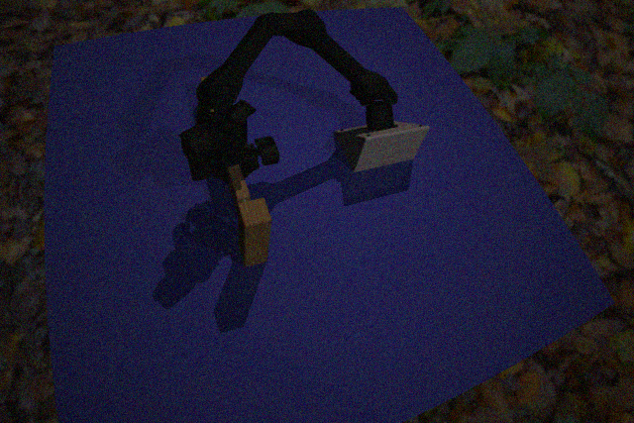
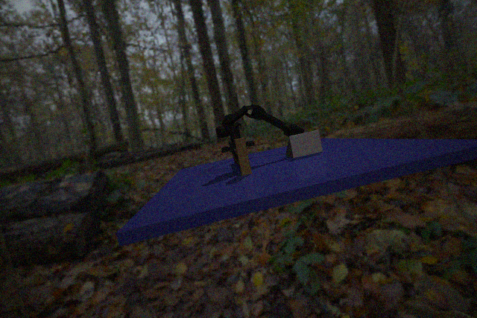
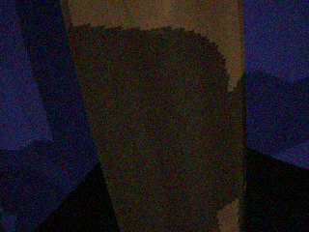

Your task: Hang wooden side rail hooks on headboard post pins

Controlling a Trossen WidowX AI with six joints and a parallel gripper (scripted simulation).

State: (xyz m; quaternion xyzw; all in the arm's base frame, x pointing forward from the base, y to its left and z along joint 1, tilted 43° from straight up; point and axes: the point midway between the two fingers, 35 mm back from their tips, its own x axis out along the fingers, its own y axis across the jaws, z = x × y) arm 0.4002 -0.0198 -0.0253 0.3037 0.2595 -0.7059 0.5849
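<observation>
Now: the wooden headboard post 160 mm to the left of my gripper tip, 40 mm above it and 20 mm ahead of it.
</observation>
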